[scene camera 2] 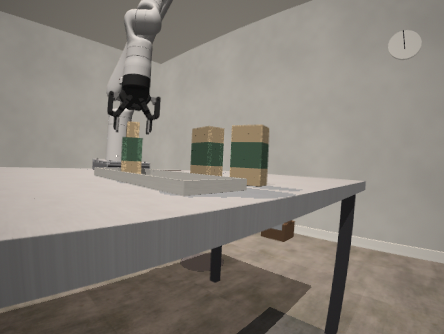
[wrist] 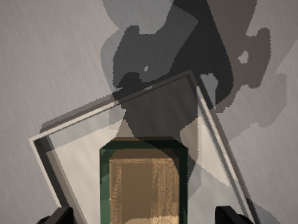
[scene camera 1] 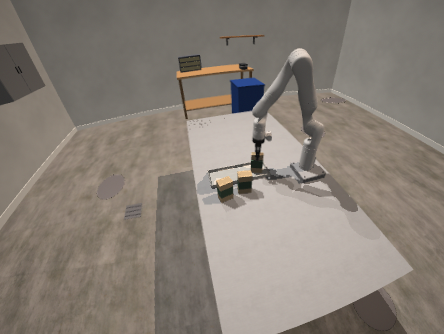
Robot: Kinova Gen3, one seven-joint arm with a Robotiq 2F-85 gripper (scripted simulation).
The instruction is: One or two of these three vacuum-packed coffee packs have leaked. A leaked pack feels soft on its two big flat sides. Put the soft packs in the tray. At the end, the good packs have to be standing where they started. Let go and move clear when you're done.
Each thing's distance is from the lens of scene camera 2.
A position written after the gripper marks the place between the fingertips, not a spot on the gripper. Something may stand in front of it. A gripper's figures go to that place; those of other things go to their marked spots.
gripper (scene camera 2: 132,133): 0.65 m
tray (scene camera 2: 180,183): 0.34 m
